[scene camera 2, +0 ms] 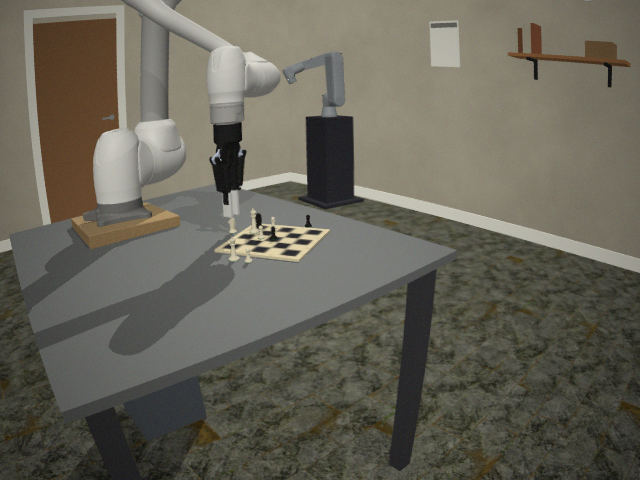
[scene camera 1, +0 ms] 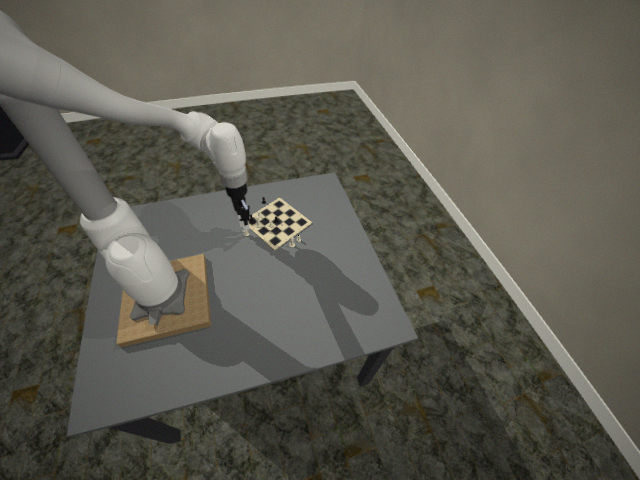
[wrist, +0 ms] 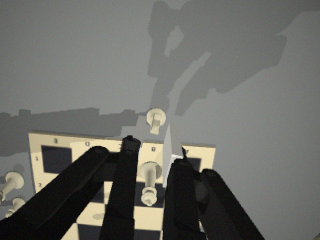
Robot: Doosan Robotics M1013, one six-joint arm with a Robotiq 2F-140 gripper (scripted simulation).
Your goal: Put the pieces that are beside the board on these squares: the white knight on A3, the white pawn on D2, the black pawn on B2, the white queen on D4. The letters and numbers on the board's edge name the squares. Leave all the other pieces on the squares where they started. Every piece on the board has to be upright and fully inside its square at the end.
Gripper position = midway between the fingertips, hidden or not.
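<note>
A chessboard (scene camera 2: 293,243) is part of the scene, and it can be seen again at (scene camera 1: 290,222). The gripper (scene camera 2: 231,215) is there too, and the wrist view has the gripper (wrist: 154,132) as well.
</note>
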